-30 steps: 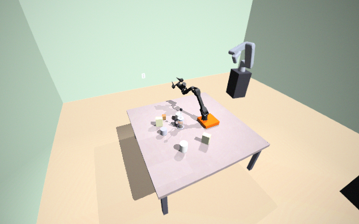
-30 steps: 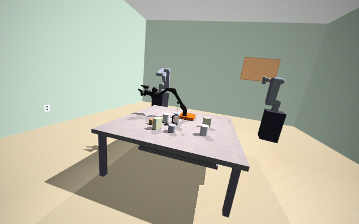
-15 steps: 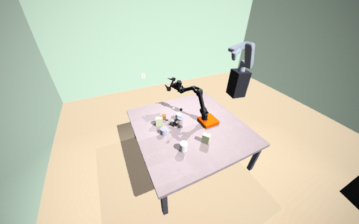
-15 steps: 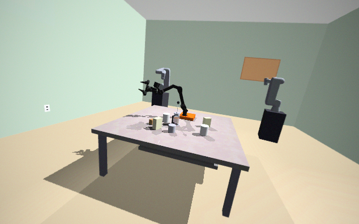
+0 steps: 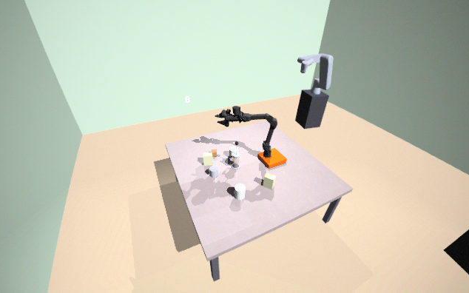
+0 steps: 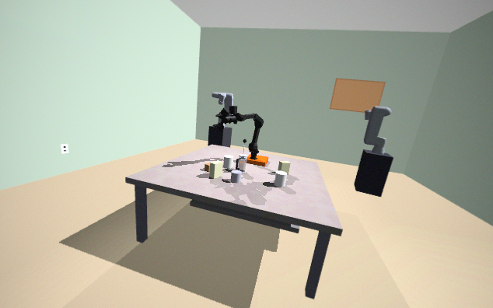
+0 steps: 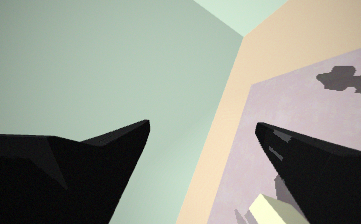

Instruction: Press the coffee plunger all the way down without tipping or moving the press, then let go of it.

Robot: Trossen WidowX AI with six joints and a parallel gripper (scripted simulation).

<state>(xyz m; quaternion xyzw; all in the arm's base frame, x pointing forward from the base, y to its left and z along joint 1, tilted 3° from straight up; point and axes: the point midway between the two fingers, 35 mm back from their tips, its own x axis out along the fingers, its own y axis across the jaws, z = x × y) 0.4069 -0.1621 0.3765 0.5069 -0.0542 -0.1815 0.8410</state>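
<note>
My gripper tip is 110 mm past the coffee press, 210 mm to the right of it and 260 mm above it. Also, from my gripper tip: small orange block (30 mm ahead, 360 mm below); then grey cylinder (80 mm ahead, 280 mm to the left, 350 mm below).
</note>
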